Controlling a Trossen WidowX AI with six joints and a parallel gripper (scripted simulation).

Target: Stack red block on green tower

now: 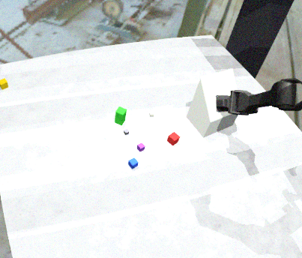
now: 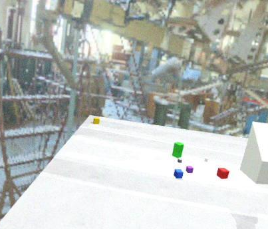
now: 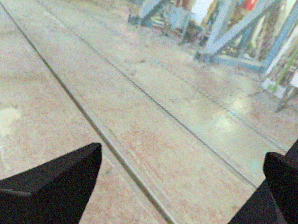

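The red block is 56 cm ahead of my gripper tip, 36 cm to the right of it and 42 cm below it. Also, from my gripper tip: blue cube 75 cm ahead, 30 cm to the right, 43 cm below; purple cube 69 cm ahead, 36 cm to the right, 43 cm below; tiny dark cube 72 cm ahead, 44 cm to the right, 43 cm below.
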